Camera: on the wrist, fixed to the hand. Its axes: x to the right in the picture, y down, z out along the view.
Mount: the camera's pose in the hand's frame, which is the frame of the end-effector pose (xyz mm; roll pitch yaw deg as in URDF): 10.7 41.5 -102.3 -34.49 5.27 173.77
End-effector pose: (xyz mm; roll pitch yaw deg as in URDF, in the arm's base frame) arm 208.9 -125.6 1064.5 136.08 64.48 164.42
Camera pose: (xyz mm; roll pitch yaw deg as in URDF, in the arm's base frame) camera 104.4 -139.1 1099.0 -172.81 -72.58 -12.88
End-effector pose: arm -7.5 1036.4 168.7 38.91 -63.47 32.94
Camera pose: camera -15.8 1146.1 154.4 -89.09 62.53 -164.96
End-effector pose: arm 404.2 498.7 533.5 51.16 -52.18 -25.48
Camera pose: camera 478.3 580.5 522.4 -95.11 49.97 142.01
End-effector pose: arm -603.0 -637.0 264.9 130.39 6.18 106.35
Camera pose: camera -657.9 -631.0 361.1 -164.59 -14.33 -73.65
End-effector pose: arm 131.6 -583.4 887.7 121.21 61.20 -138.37
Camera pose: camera 113.6 -687.7 921.0 -152.10 -69.21 37.99
